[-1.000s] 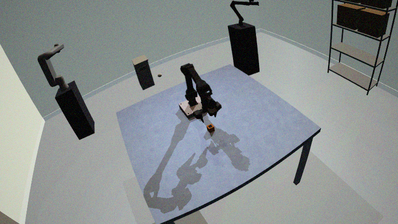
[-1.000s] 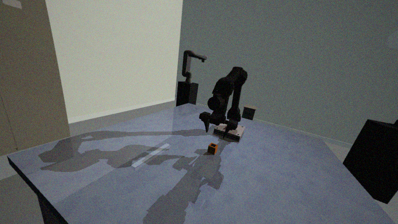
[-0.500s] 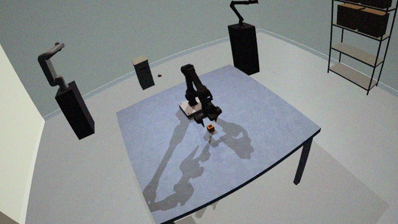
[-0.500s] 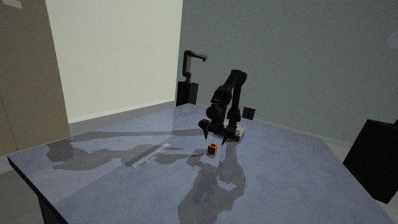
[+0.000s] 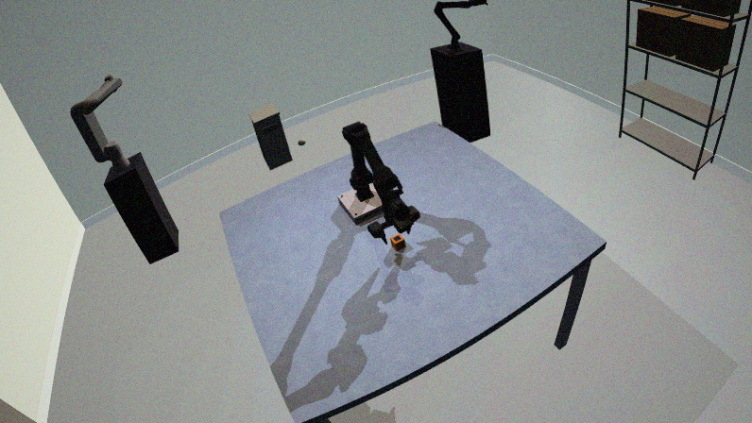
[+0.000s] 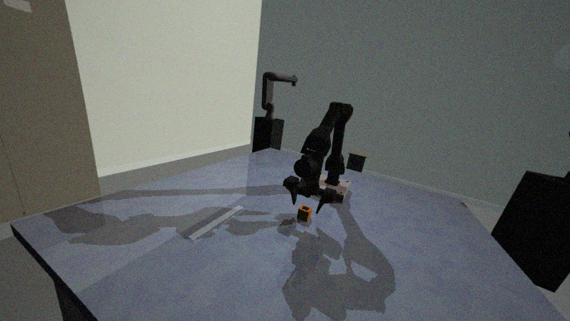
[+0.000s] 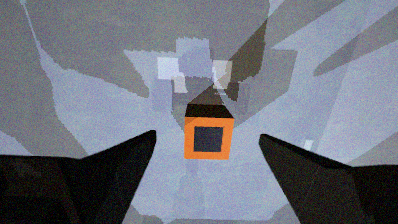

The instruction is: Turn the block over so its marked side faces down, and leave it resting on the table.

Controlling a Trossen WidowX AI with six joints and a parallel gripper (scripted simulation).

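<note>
My gripper tip is now 1 cm above the orange block.
</note>
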